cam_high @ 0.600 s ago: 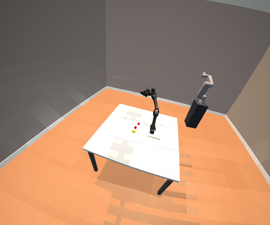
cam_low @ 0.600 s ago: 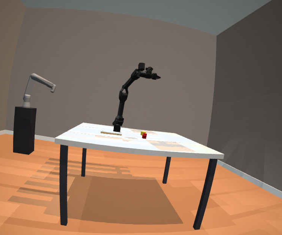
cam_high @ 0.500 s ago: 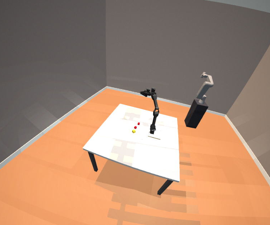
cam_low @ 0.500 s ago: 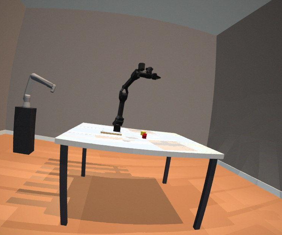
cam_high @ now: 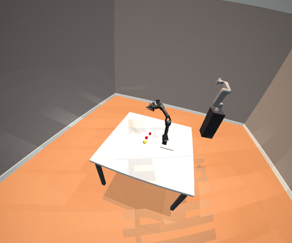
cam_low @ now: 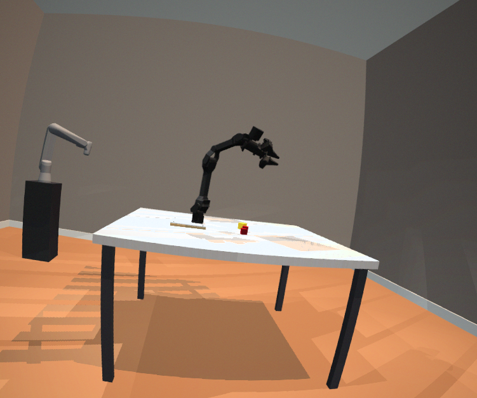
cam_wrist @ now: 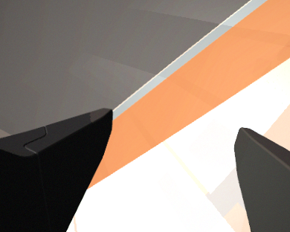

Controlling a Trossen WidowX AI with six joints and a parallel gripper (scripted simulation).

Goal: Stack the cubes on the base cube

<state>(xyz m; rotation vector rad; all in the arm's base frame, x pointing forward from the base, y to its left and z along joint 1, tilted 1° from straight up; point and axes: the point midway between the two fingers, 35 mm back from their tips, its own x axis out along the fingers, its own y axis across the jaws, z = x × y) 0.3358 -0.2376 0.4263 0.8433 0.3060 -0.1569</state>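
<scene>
The yellow base cube is 80 mm behind my gripper tip, 300 mm to the left of it and 410 mm below it. Round my gripper tip: red cube 80 mm behind, 200 mm to the left, 410 mm below.
</scene>
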